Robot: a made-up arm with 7 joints.
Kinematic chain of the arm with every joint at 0, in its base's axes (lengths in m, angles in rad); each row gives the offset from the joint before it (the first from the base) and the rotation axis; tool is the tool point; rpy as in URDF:
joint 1: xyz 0 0 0.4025 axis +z
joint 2: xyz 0 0 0 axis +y
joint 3: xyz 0 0 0.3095 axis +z
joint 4: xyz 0.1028 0 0 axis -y
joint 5: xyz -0.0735 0 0.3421 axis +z
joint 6: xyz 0 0 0 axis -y
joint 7: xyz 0.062 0 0 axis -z
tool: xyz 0 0 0 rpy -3.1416 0 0
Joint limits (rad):
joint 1: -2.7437..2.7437
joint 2: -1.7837..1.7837
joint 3: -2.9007..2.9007
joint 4: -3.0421..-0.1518
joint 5: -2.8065..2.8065
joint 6: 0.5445..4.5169
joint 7: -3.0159..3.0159
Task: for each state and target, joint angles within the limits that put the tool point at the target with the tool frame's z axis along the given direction. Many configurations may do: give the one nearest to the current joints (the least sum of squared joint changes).
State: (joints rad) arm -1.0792 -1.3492 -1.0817 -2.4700 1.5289 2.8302 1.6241
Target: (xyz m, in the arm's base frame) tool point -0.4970 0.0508 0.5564 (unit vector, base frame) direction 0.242 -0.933 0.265
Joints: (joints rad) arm -1.3963 -1.2163 -1.3310 -2.1278 0.7293 2.0741 1.6241
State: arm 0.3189 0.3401 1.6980 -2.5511 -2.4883 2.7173 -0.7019
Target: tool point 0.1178 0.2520 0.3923 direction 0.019 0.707 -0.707
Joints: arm -0.4220 0.5974 1.4634 -2.6855 -2.7868 2.8446 -0.7019
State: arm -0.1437 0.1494 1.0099 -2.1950 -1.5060 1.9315 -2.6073
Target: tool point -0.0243 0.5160 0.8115 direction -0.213 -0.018 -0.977
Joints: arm 0.3914 0.5428 1.7033 -1.4066 -0.3457 1.4366 -2.6073
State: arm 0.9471 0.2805 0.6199 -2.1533 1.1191 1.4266 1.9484
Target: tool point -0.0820 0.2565 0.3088 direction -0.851 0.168 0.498
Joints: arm 0.9489 0.2018 0.8168 -2.8989 1.9616 1.2242 1.9484
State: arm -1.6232 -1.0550 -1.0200 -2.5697 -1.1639 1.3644 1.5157
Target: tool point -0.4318 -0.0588 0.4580 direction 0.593 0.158 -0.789
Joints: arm -1.3062 -1.1850 -1.4730 -2.3432 -0.7680 1.2873 1.5157
